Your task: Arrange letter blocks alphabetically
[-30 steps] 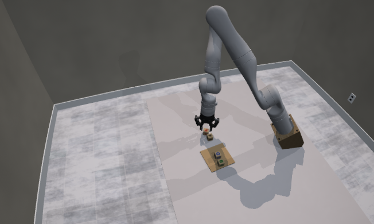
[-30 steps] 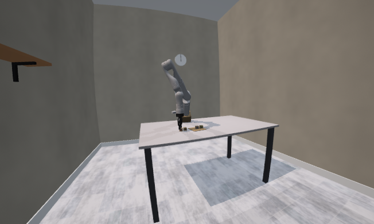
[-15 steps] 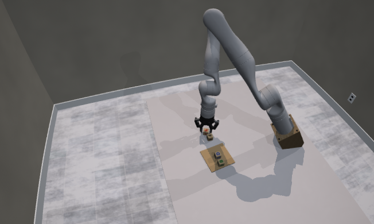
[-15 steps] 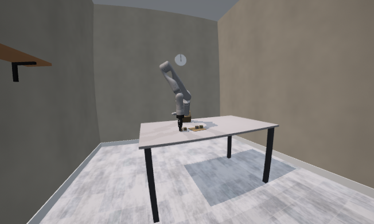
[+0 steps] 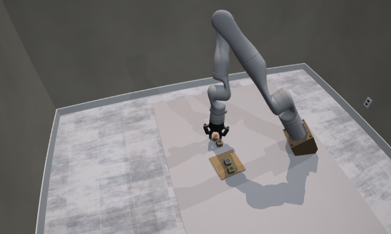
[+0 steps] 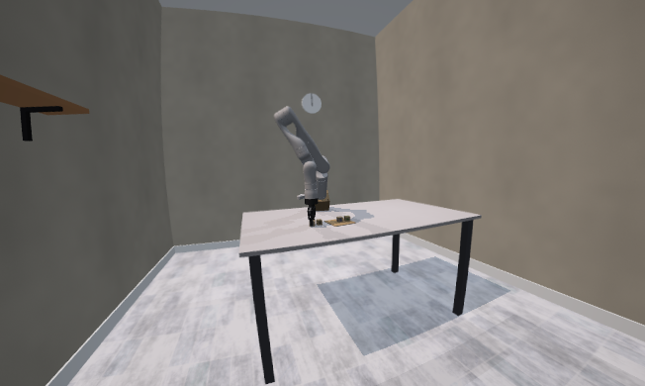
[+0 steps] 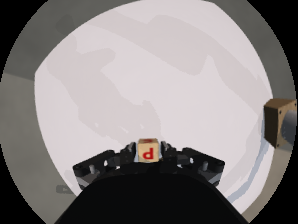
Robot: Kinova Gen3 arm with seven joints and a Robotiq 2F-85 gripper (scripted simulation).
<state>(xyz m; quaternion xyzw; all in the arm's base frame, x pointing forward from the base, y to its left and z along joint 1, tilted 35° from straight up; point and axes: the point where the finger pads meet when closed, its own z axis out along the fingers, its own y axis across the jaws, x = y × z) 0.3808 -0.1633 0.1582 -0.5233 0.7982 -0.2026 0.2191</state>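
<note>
Now: hand 10 mm past the block and 40 mm to the right of it. The rest, counted from my hand: tan mat 170 mm to the left, 20 mm below.
</note>
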